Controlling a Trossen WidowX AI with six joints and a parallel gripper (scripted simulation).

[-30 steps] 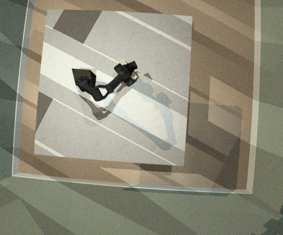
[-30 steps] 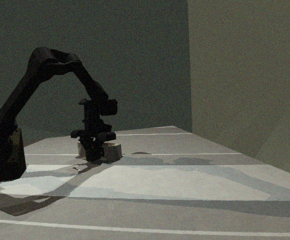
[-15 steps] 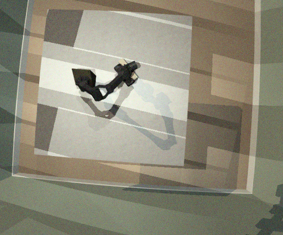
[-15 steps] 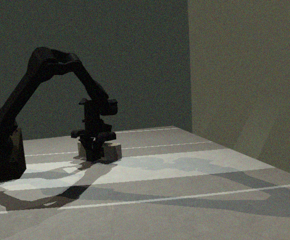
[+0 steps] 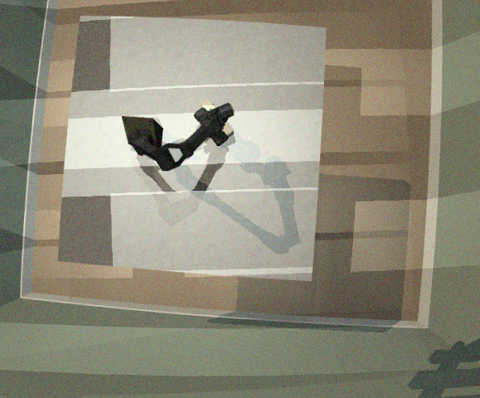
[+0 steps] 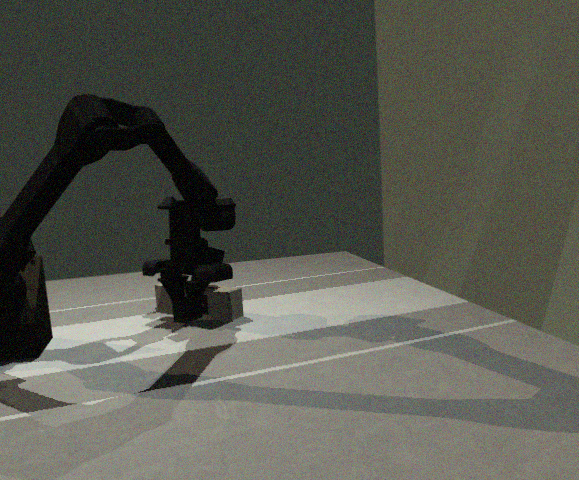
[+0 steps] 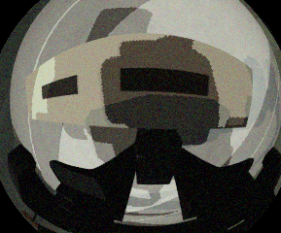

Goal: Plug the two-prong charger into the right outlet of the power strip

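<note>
The two-prong charger is 10 mm to the left of my gripper tip, 10 mm ahead of it and 10 mm above it.
</note>
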